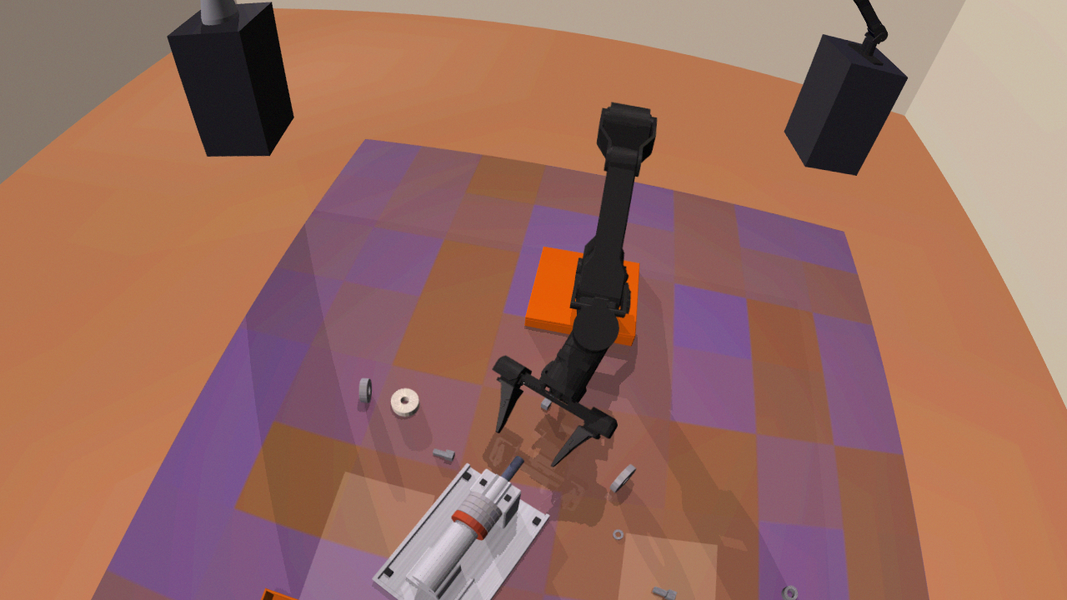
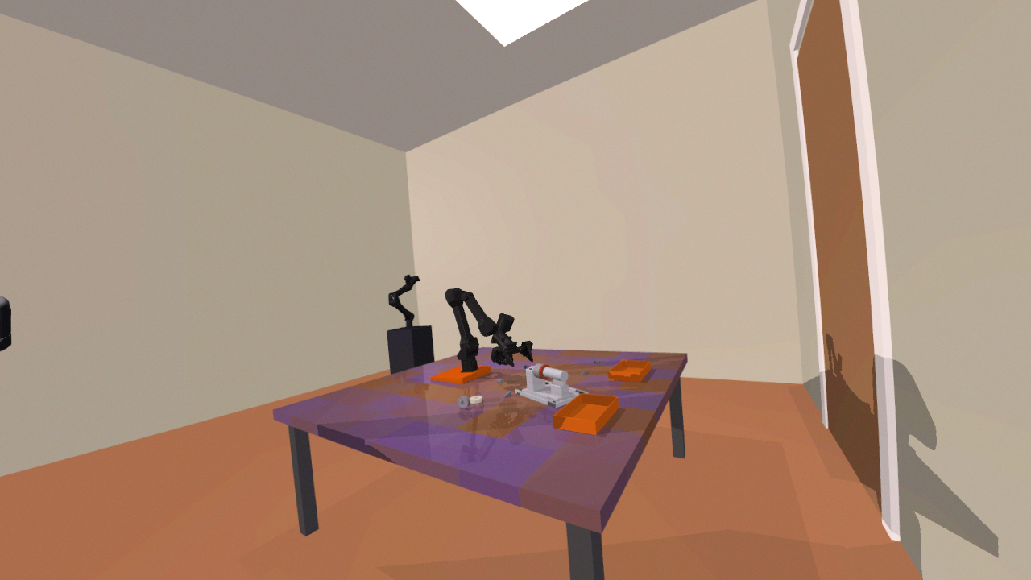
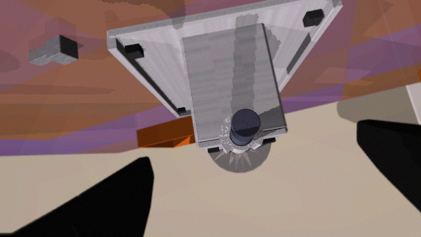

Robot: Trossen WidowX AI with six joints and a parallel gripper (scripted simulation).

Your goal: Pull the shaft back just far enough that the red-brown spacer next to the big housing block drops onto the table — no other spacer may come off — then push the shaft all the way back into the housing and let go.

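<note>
Right now my gripper tip is 9 cm short of the blue-grey shaft, 5 cm to the left of it and 1 cm above it. Also, from my gripper tip: red-brown spacer (11 cm ahead, 7 cm to the right, 1 cm below).
</note>
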